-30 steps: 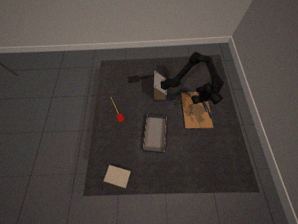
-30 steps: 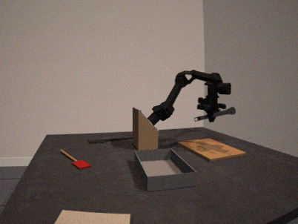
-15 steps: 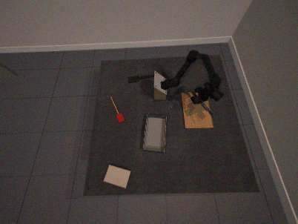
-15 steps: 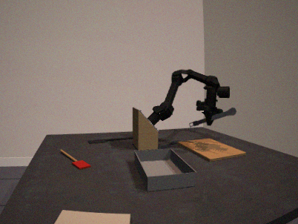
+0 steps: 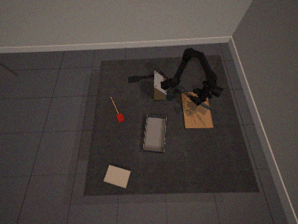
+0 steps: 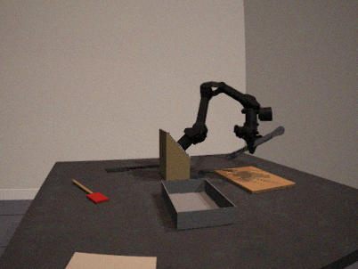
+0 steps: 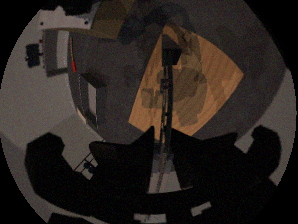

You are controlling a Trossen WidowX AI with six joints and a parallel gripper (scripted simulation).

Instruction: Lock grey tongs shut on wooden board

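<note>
Now: the wooden board 10 mm behind my gripper tip, 20 mm to the left of it and 120 mm below it. Round my gripper tip: dark spatula: 420 mm behind, 460 mm to the right, 130 mm below; then roasting tin: 180 mm ahead, 370 mm to the right, 100 mm below; then red spatula: 60 mm behind, 700 mm to the right, 120 mm below.
</note>
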